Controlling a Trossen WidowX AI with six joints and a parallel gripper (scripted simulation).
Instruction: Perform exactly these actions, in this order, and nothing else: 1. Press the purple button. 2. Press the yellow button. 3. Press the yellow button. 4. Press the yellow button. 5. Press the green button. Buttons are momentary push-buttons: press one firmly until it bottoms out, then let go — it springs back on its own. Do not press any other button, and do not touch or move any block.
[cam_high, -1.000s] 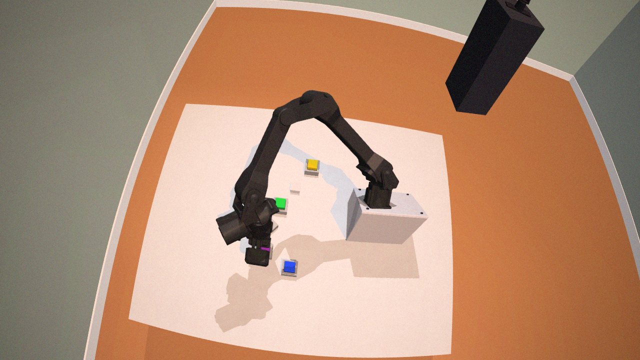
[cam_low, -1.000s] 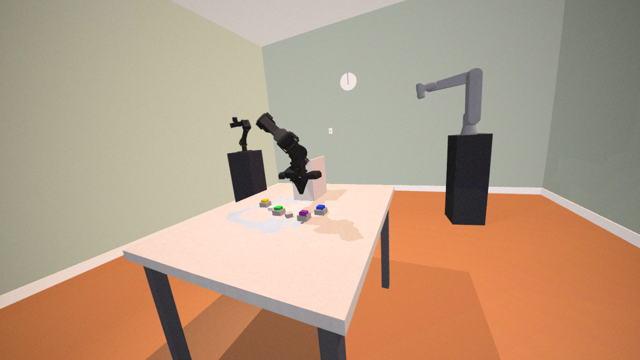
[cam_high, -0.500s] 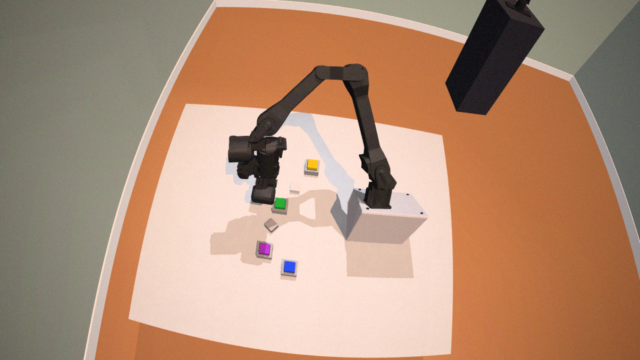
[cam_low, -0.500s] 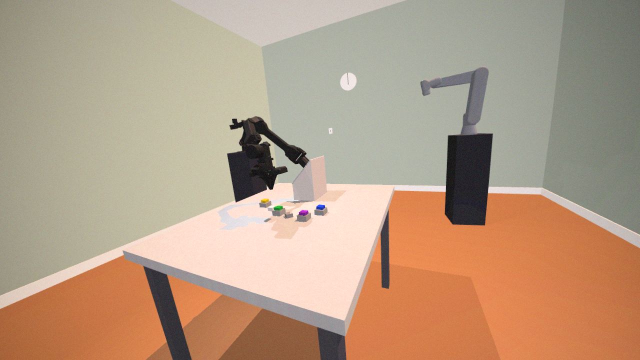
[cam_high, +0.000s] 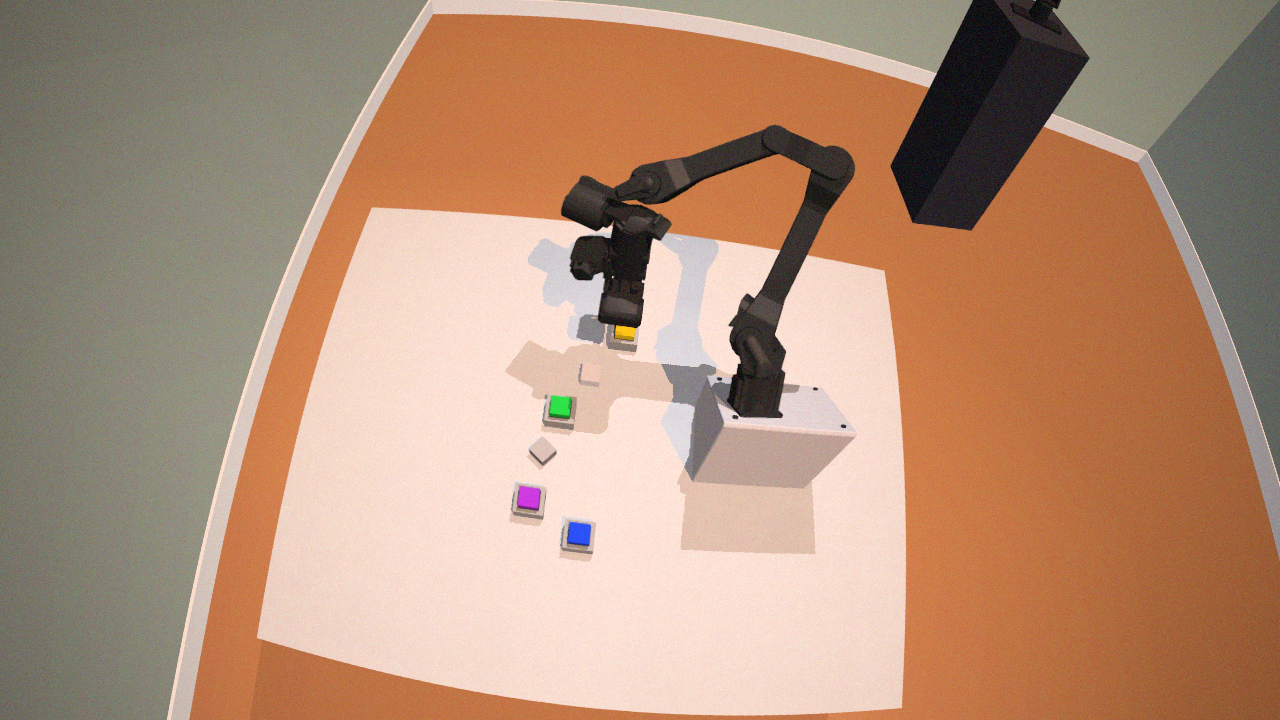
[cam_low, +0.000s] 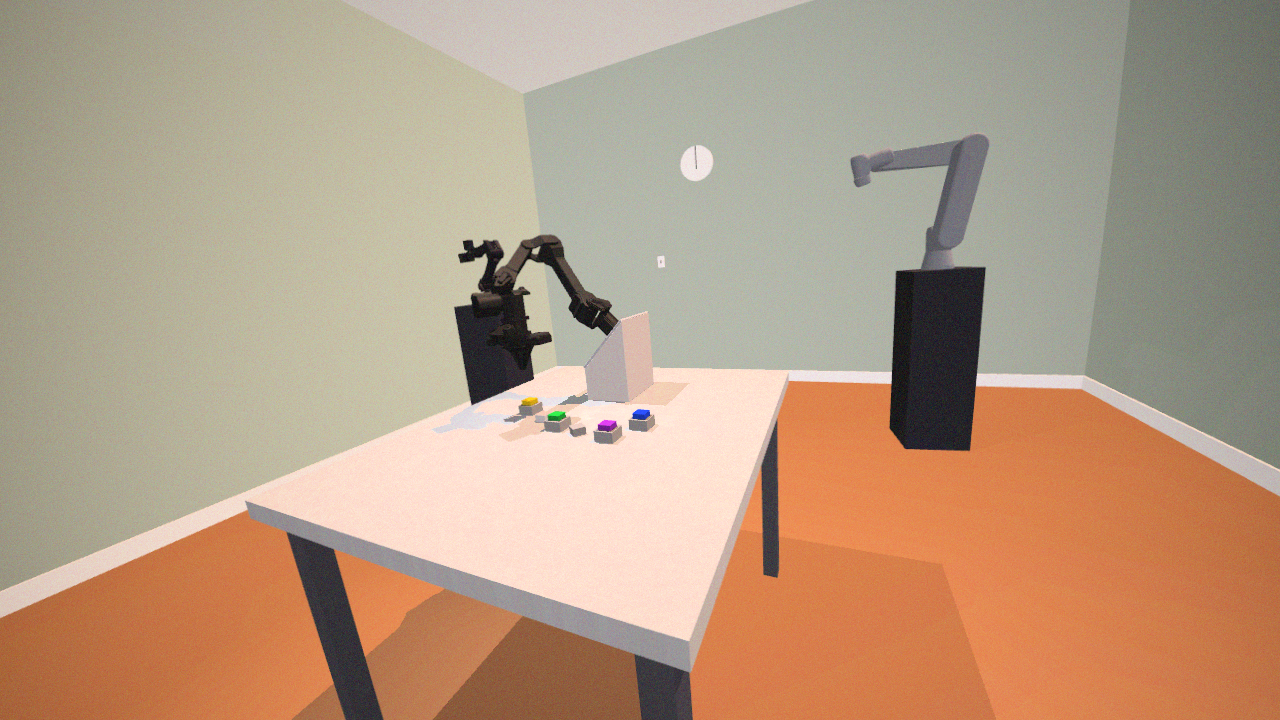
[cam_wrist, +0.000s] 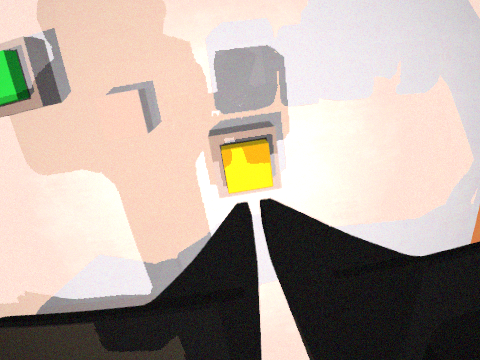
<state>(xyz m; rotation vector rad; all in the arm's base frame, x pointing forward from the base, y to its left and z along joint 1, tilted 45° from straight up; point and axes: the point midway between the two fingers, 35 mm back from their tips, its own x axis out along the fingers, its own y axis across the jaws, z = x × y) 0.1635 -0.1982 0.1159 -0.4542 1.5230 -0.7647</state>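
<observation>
Now: the yellow button 10 cm below my gripper tip and 2 cm behind it. From my gripper tip the other things lie so: purple button 30 cm to the left, 15 cm ahead, 10 cm below; green button 14 cm to the left, 10 cm below, 10 cm ahead; white block 12 cm below, 7 cm to the left, 4 cm ahead.
</observation>
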